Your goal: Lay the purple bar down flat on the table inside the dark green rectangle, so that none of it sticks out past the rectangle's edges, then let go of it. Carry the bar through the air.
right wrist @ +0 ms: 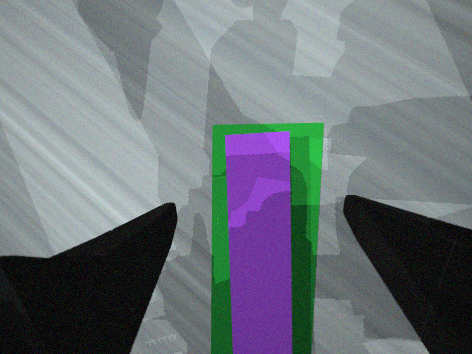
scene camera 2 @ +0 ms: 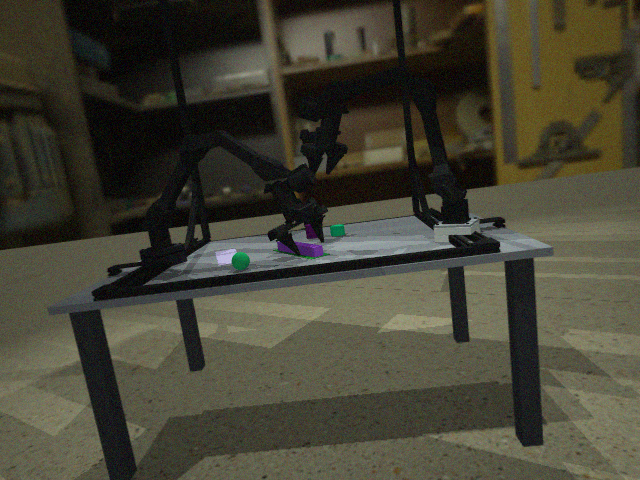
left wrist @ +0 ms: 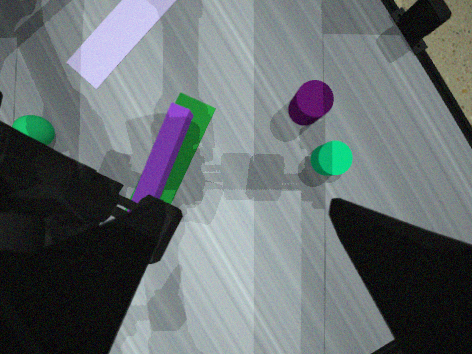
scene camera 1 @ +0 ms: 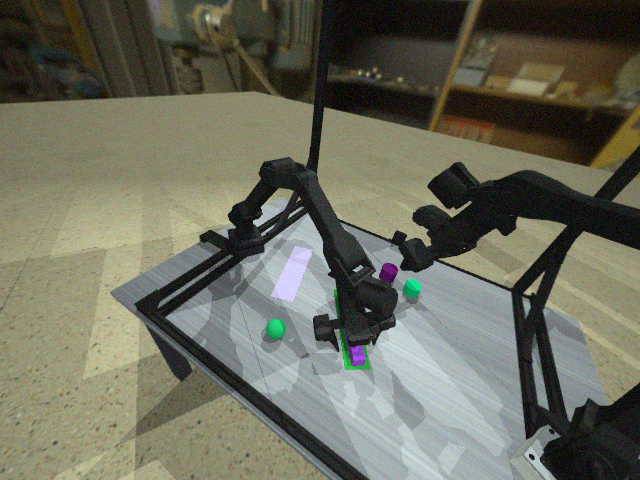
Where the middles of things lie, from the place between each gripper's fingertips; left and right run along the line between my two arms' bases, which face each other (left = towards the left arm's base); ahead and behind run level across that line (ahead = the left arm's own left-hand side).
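Right hand 50 mm to the left of the purple bar [right wrist: 258, 164], 50 mm past it. Counted from my right hand: green rectangle [right wrist: 306, 139], 50 mm to the right, 60 mm behind, 20 mm below; teal cylinder [left wrist: 332, 158], 30 mm to the left, 300 mm behind; green ball [left wrist: 40, 129], 180 mm to the right, 100 mm ahead, 10 mm above.
From my left hand: purple bar, 70 mm to the right, 110 mm ahead, 200 mm below; green rectangle, 70 mm to the right, 100 mm ahead, 220 mm below; teal cylinder, 10 mm to the left, 150 mm behind, 200 mm below; purple cylinder [left wrist: 314, 99], 80 mm to the right, 140 mm behind, 200 mm below.
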